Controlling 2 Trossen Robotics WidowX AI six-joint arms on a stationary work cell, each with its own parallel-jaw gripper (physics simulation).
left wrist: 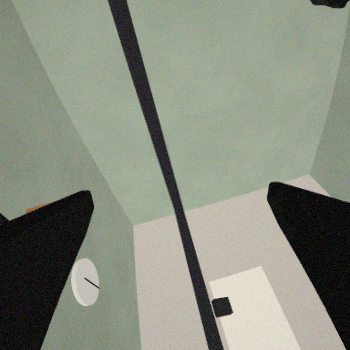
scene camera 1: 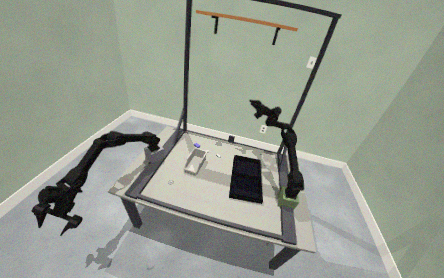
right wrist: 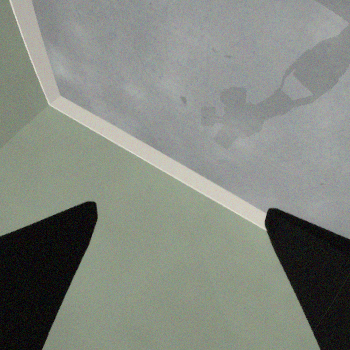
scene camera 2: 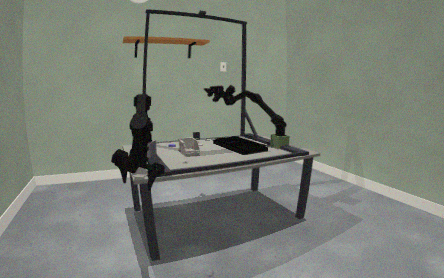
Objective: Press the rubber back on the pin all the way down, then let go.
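Seen in the pictures: left gripper, between the fingertips: (left wrist: 180,194) (scene camera 1: 249,101) (scene camera 2: 206,87); right gripper, between the fingertips: (scene camera 1: 50,231) (right wrist: 183,213) (scene camera 2: 137,186); left arm's base, origin of its link: (scene camera 1: 290,194) (scene camera 2: 280,135); right arm's base, origin of its link: (scene camera 1: 153,147).
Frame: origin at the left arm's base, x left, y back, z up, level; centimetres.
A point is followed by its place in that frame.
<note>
The pin and its rubber back are too small to tell for certain. A tiny pale round piece (scene camera 1: 170,182) @[y -74.5, x 9.1, z -8.1 cm] (scene camera 2: 185,162) @[y -74.6, x 9.3, z -8.5 cm] lies on the light table top (scene camera 1: 210,197) @[y -47.4, x 11.1, z -8.6 cm]. A small white piece (scene camera 1: 218,155) @[y -51.4, x -26.5, z -7.8 cm] lies farther back, right of the open grey bin (scene camera 1: 188,167) @[y -68.5, x -7.0, z -8.1 cm] (scene camera 2: 189,148) @[y -62.4, x -18.0, z -7.8 cm]. My left gripper (scene camera 1: 253,109) @[y -37.9, x -46.4, z 32.7 cm] (scene camera 2: 206,91) @[y -37.9, x -46.4, z 32.7 cm] (left wrist: 180,194) @[y -37.9, x -46.4, z 32.7 cm] is open and empty, raised high above the back of the table and pointing away from these pieces. My right gripper (scene camera 1: 52,230) @[y -108.2, x 58.7, z 0.9 cm] (scene camera 2: 138,185) @[y -108.2, x 58.7, z 0.9 cm] (right wrist: 183,213) @[y -108.2, x 58.7, z 0.9 cm] is open and empty, out beyond the table's left side in scene camera 1.
A small blue object (scene camera 1: 197,145) @[y -70.3, x -31.4, z -7.4 cm] (scene camera 2: 172,145) @[y -70.8, x -30.7, z -7.8 cm] lies behind the bin. A black two-part case (scene camera 1: 246,178) @[y -27.4, x -10.8, z -7.9 cm] (scene camera 2: 240,145) @[y -27.0, x -11.1, z -7.4 cm] lies on the right part of the table. Dark frame posts (scene camera 1: 187,65) @[y -87.1, x -47.5, z 49.2 cm] (scene camera 2: 244,75) @[y -2.8, x -46.5, z 44.6 cm] rise behind, with an orange shelf (scene camera 1: 245,20) (scene camera 2: 165,40) on the wall.
</note>
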